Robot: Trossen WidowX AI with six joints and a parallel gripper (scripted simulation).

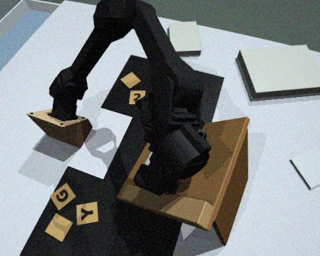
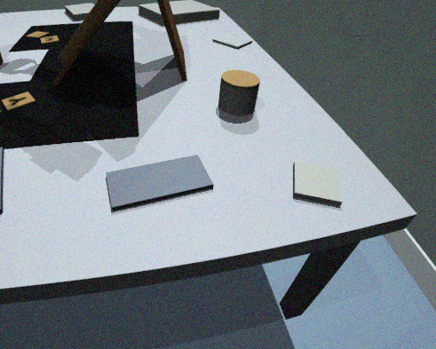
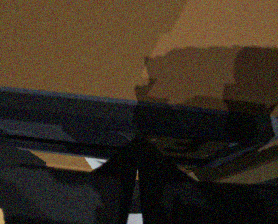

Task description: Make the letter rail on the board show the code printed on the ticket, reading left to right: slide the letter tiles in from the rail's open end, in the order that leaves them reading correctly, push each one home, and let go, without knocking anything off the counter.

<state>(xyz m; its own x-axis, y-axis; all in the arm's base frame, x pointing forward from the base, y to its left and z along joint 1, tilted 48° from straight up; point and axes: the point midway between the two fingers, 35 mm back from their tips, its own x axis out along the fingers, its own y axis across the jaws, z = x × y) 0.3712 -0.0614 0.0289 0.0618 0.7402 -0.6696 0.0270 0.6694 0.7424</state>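
Right now my gripper tip is 230 mm past the letter tile, 230 mm to the right of it and 150 mm above it. Also, from my gripper tip: white ticket (60 mm behind, 20 mm to the left, 80 mm below); lidded cylinder (300 mm ahead, 220 mm to the right, 120 mm below); blank tile (230 mm behind, 250 mm to the right, 150 mm below).
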